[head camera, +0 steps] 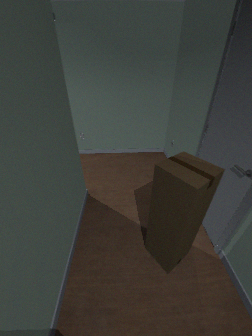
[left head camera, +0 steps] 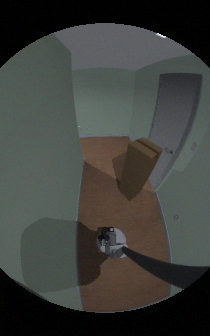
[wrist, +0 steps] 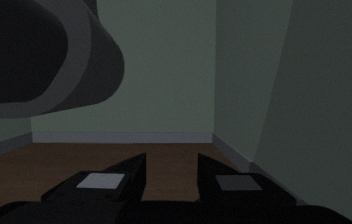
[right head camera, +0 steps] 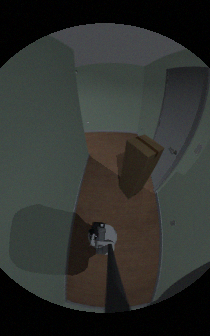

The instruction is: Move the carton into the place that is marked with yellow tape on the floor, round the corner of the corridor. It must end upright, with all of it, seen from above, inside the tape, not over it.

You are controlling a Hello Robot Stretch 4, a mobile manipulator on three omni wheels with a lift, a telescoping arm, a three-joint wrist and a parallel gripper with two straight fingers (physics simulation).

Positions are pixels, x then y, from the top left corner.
Scene:
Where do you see a tall brown carton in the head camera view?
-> At 183, 187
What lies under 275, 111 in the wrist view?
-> A green wall.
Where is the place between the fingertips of my gripper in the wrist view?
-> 171, 168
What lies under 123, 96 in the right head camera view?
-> A green wall.

